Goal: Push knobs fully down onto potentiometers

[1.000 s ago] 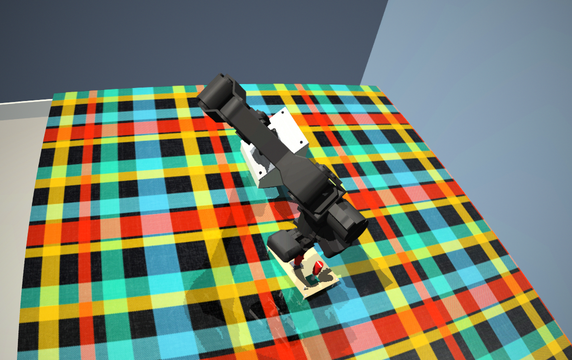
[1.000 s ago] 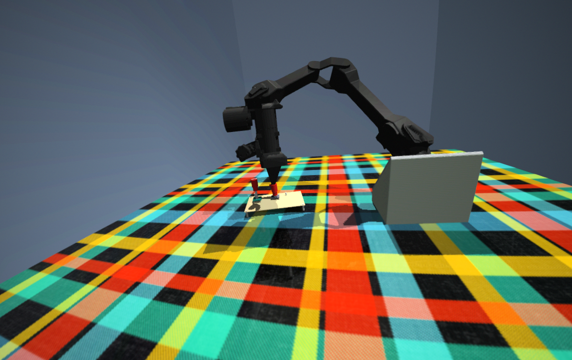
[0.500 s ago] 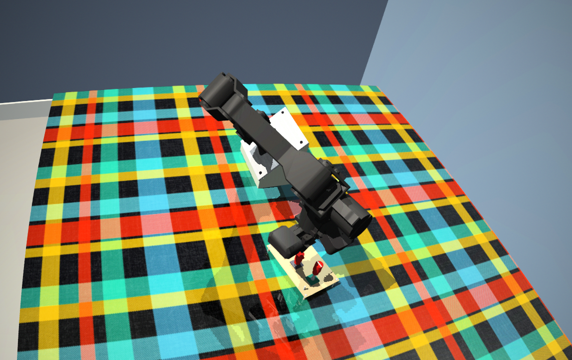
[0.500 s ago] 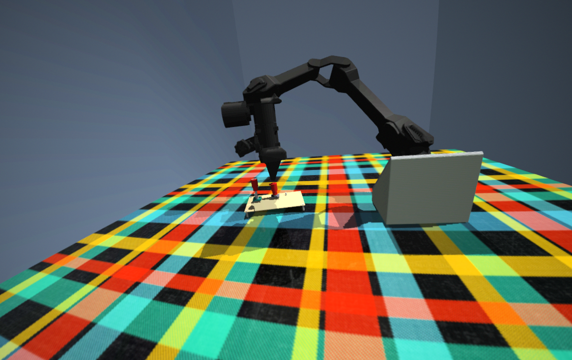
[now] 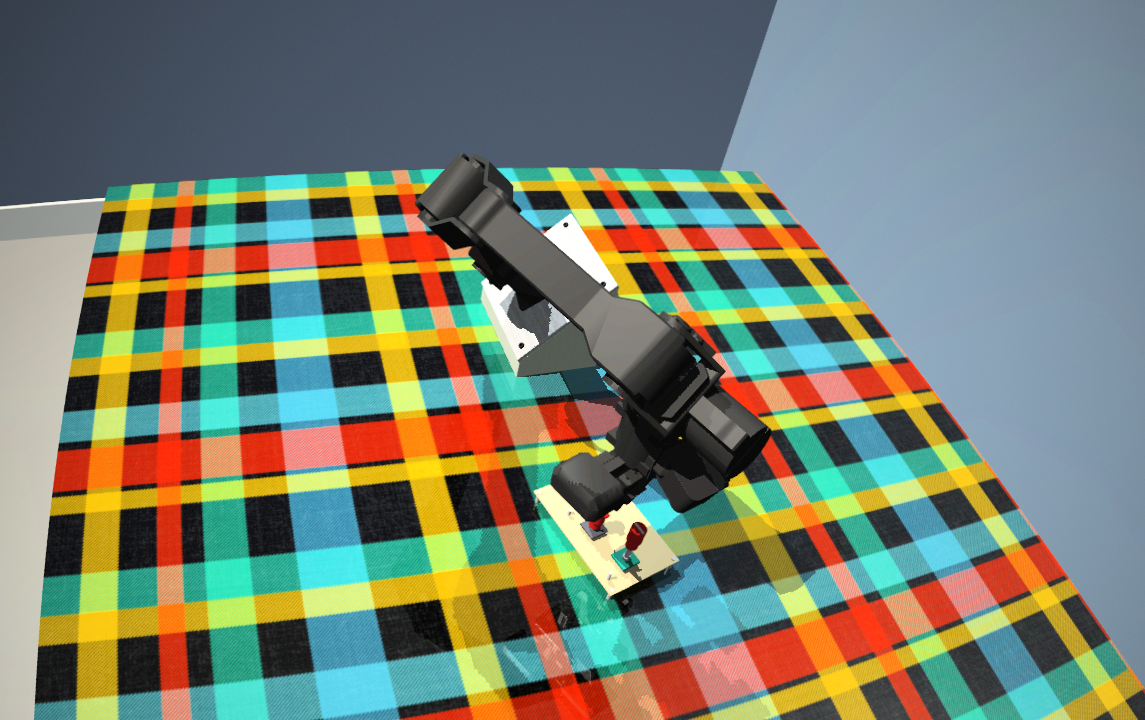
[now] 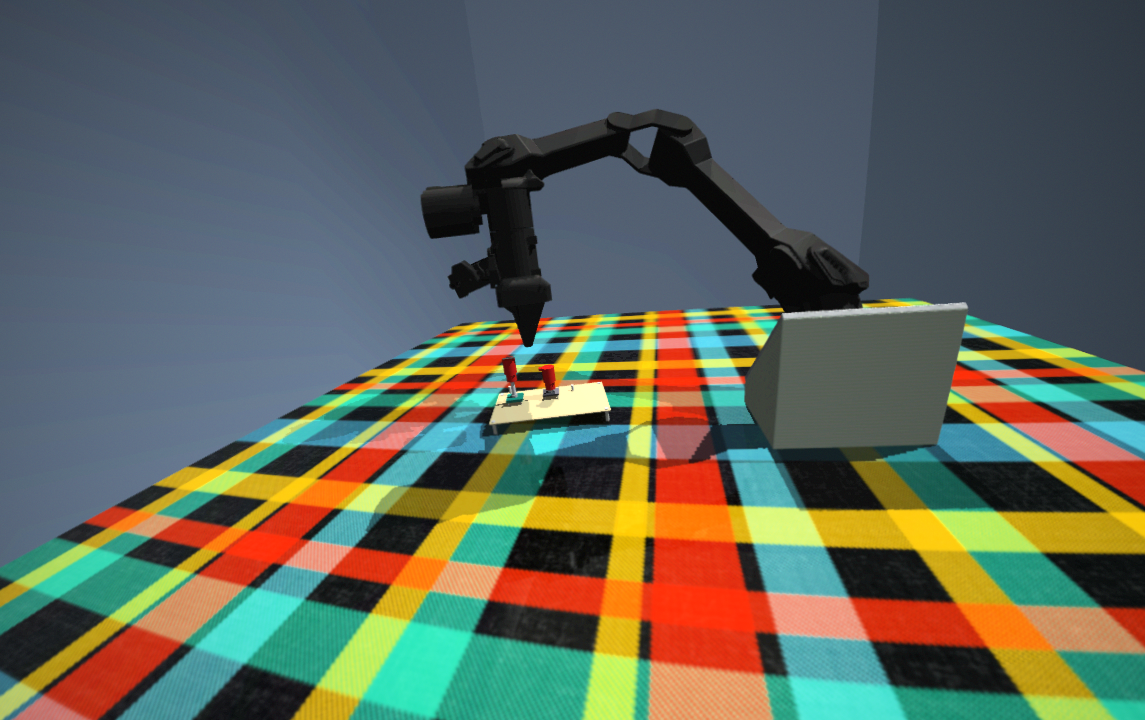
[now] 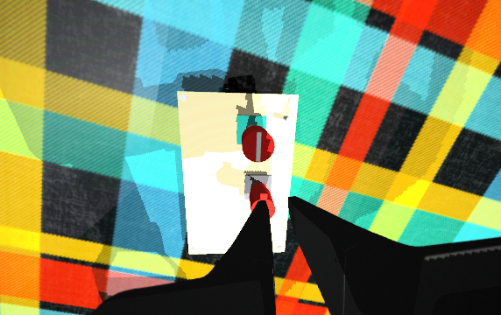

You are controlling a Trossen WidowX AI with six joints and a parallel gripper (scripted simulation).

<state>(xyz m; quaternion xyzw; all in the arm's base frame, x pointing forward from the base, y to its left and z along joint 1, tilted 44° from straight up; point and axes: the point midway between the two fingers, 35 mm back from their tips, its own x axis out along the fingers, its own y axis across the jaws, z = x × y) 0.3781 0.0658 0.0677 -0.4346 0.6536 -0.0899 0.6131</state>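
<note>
My gripper tip is 3 cm above the knob, 2 cm to the right of it and 2 cm short of it.
</note>
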